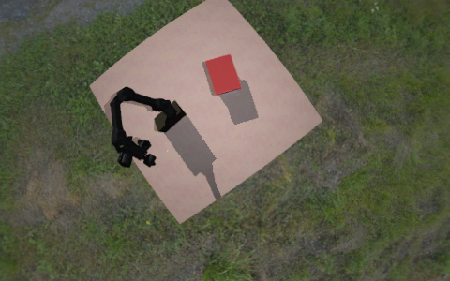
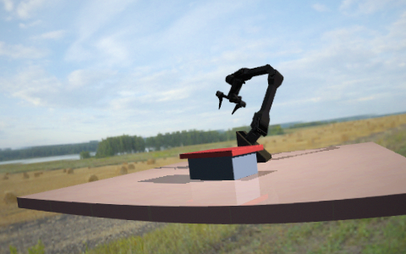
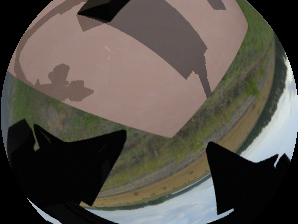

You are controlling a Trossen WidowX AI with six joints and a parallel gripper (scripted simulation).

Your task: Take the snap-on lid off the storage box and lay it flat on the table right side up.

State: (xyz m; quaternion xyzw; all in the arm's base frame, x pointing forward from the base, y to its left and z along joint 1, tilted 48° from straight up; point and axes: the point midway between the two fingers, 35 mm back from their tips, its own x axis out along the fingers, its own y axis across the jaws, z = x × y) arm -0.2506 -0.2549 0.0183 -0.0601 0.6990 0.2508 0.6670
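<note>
My gripper tip is 68 cm short of the lid, 20 cm above it and 15 cm to the right of it. From my gripper tip the other things lie so: storage box (68 cm ahead, 24 cm below, 15 cm to the left).
</note>
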